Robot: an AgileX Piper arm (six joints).
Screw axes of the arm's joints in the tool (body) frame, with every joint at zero. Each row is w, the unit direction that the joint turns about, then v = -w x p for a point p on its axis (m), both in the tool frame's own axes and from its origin. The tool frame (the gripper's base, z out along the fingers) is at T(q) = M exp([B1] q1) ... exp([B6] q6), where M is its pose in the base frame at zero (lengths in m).
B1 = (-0.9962, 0, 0.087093, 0, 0.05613, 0)
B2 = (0, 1, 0, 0.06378, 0, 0.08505)
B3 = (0, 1, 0, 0.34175, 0, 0.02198)
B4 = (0, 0, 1, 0, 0, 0)
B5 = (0, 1, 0, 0.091, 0, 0)
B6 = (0, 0, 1, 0, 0, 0)
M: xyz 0.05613 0 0.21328 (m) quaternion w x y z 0.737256 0 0.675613 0
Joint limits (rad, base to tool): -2.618..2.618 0..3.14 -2.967..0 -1.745..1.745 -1.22..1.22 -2.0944..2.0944
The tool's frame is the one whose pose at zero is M.
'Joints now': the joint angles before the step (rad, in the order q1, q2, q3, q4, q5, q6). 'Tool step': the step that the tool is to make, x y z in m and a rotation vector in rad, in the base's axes. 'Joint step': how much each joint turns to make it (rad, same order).
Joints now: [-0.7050 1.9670 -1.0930 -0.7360 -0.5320 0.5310]
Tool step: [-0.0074 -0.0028 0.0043 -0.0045 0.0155 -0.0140]
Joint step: [-0.0161 -0.0231 0.0120 -0.0244 0.0200 0.0153]
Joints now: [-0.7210 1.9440 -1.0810 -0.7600 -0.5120 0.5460]
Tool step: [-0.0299 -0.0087 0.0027 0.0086 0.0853 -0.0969]
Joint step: [-0.0530 -0.0669 0.0627 -0.0092 0.0991 0.0033]
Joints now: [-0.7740 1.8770 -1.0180 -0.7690 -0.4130 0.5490]
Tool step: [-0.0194 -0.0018 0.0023 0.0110 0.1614 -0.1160]
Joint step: [-0.0040 -0.0569 0.0207 -0.0007 0.2212 0.0007]
